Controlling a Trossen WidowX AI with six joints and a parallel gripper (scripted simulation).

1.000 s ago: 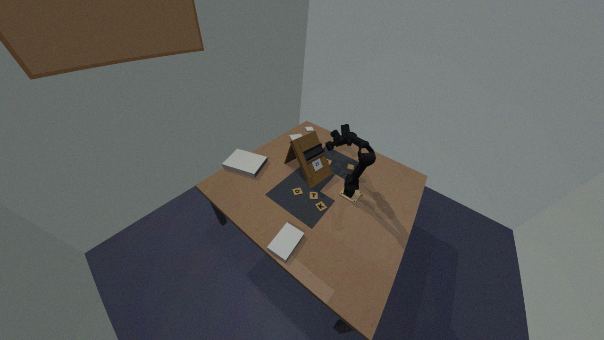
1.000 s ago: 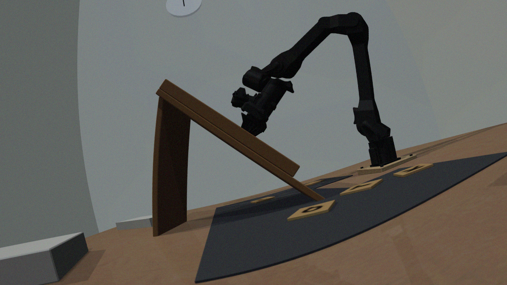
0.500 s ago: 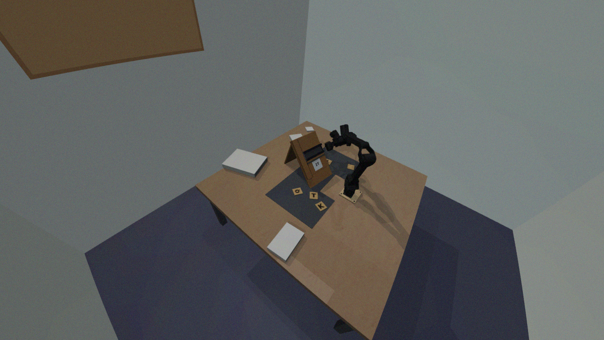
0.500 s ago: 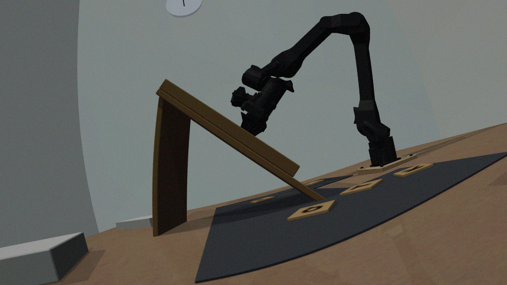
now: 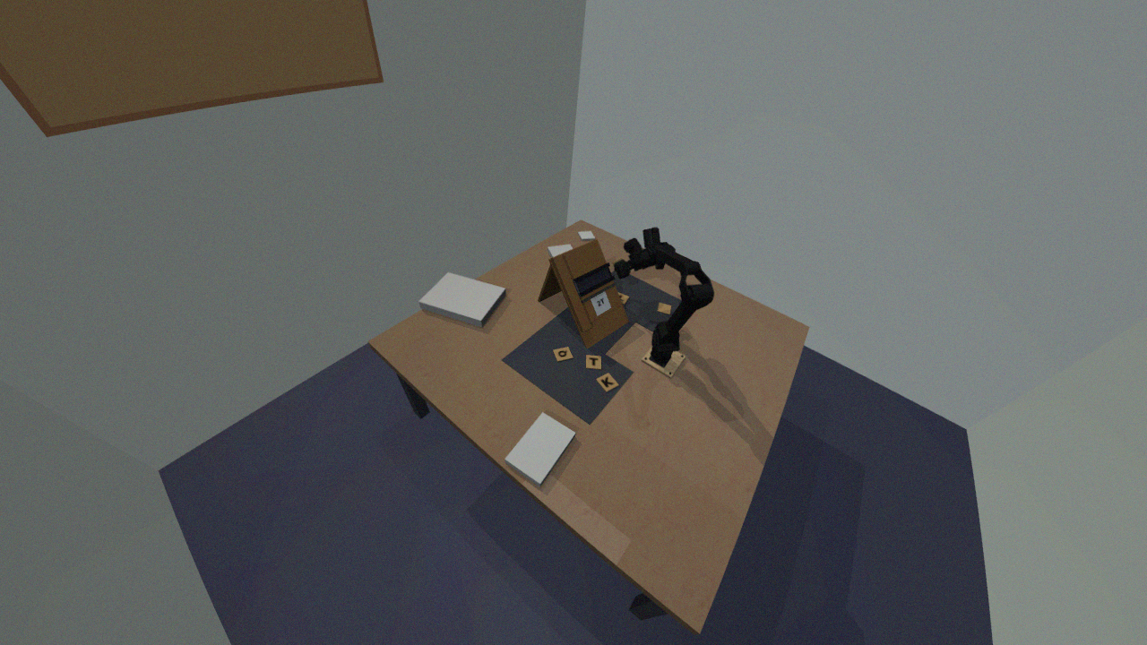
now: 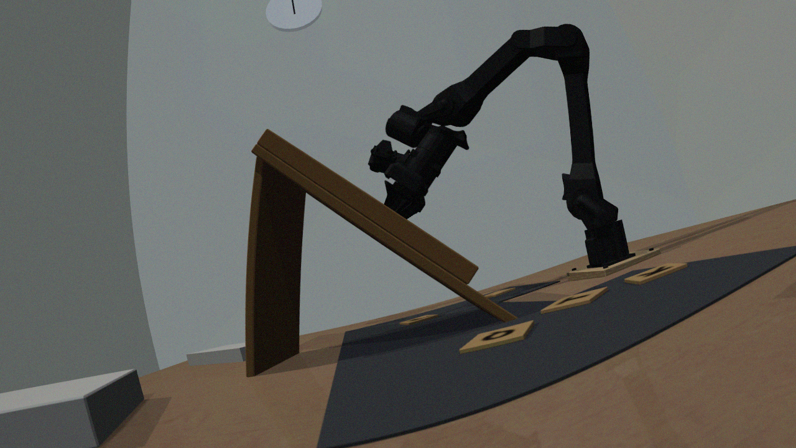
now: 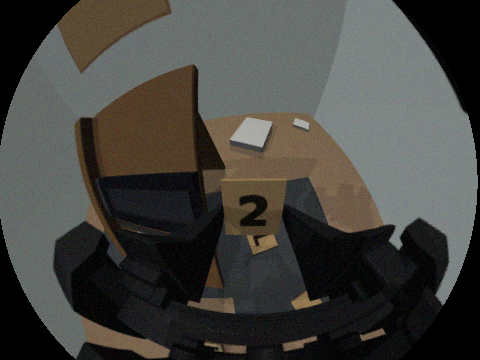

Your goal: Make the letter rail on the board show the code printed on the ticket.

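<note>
Right now the white ticket is 2 cm behind my gripper tip, 16 cm to the left of it and 7 cm below it. Round my gripper tip: tile marked T: 13 cm behind, 35 cm to the left, 17 cm below; then tile marked 2: right at my gripper tip; then dark mat: 11 cm behind, 18 cm to the left, 17 cm below.
</note>
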